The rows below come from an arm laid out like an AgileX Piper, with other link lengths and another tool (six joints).
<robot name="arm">
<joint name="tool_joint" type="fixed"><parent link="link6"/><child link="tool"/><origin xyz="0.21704 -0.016 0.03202" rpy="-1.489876 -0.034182 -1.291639"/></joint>
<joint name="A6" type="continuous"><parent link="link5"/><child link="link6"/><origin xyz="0.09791 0 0.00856"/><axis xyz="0.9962 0 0.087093"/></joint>
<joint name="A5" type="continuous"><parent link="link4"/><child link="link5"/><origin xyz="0 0 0"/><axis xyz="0 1 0"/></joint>
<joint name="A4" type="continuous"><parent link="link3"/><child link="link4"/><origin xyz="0.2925 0 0.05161"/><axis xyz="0.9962 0 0.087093"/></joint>
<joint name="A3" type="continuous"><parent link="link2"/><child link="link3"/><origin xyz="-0.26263 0 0.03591"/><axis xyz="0 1 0"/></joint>
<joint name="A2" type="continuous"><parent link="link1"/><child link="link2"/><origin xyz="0 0 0"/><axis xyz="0 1 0"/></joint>
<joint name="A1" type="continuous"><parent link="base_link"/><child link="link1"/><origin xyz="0 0 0.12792"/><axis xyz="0 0 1"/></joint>
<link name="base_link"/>
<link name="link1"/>
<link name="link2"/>
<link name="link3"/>
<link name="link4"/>
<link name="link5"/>
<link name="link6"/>
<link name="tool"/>
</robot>
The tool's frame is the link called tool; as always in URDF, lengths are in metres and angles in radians. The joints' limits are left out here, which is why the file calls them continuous.
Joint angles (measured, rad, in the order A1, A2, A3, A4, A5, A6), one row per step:
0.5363 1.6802 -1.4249 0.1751 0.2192 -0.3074
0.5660 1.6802 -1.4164 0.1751 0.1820 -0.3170
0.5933 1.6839 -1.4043 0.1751 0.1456 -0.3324
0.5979 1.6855 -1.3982 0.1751 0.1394 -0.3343
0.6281 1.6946 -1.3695 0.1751 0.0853 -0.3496
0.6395 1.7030 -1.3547 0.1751 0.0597 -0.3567
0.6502 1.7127 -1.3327 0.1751 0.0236 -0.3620
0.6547 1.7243 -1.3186 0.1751 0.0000 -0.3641
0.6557 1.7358 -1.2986 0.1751 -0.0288 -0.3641
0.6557 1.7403 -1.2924 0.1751 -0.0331 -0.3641
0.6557 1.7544 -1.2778 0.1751 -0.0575 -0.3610
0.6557 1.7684 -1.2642 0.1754 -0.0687 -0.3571
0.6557 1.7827 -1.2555 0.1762 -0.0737 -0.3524
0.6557 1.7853 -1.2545 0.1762 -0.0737 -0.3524
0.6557 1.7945 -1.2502 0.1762 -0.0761 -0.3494
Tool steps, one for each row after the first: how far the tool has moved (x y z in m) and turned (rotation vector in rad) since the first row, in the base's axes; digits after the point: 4 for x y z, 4 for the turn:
-0.0070 0.0166 0.0061 0.0063 -0.0295 0.0268
-0.0138 0.0316 0.0075 0.0045 -0.0551 0.0532
-0.0153 0.0339 0.0046 0.0021 -0.0549 0.0574
-0.0233 0.0496 -0.0022 -0.0023 -0.0771 0.0835
-0.0260 0.0554 -0.0088 -0.0072 -0.0833 0.0930
-0.0283 0.0603 -0.0175 -0.0104 -0.0903 0.0994
-0.0285 0.0623 -0.0265 -0.0144 -0.0901 0.1008
-0.0277 0.0618 -0.0374 -0.0177 -0.0884 0.0973
-0.0277 0.0615 -0.0428 -0.0216 -0.0833 0.0968
-0.0264 0.0607 -0.0536 -0.0233 -0.0786 0.0919
-0.0264 0.0598 -0.0676 -0.0303 -0.0632 0.0892
-0.0266 0.0592 -0.0809 -0.0368 -0.0457 0.0869
-0.0266 0.0592 -0.0832 -0.0389 -0.0427 0.0870
-0.0268 0.0589 -0.0912 -0.0432 -0.0321 0.0858

